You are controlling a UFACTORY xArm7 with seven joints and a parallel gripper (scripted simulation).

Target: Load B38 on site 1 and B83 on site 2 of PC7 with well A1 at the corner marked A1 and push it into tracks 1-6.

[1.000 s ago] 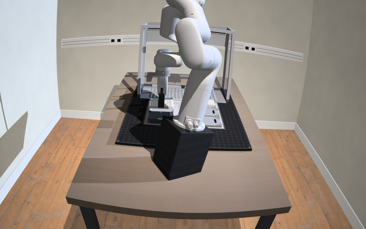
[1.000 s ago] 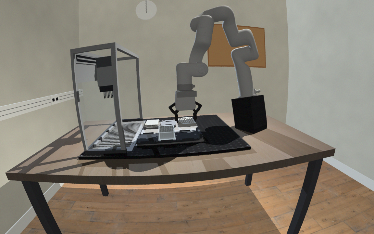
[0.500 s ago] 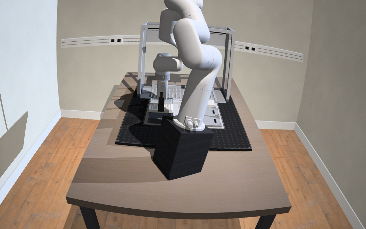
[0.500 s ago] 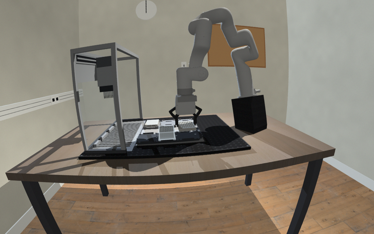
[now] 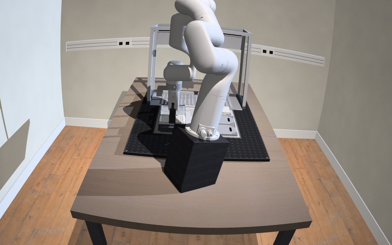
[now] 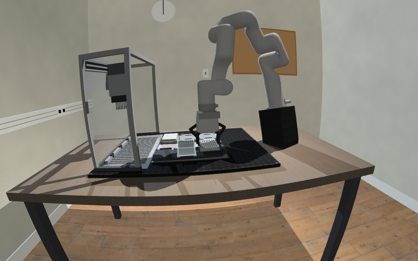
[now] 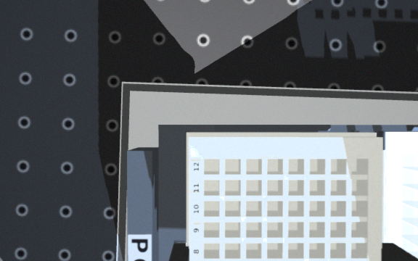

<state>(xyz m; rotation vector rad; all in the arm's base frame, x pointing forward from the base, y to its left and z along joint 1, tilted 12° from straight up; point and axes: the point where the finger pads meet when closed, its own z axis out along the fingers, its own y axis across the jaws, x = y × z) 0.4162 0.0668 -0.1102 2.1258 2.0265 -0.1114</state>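
Now: hand 100 mm short of the plate carrier PC7, 30 mm above it and 10 mm to the left of it. The rest, counted from my hand: 96-well plate B38: 10 mm below; then nest S1: 250 mm to the right, 40 mm below, 40 mm behind; then nest S2: 260 mm to the right, 70 mm ahead, 40 mm below.
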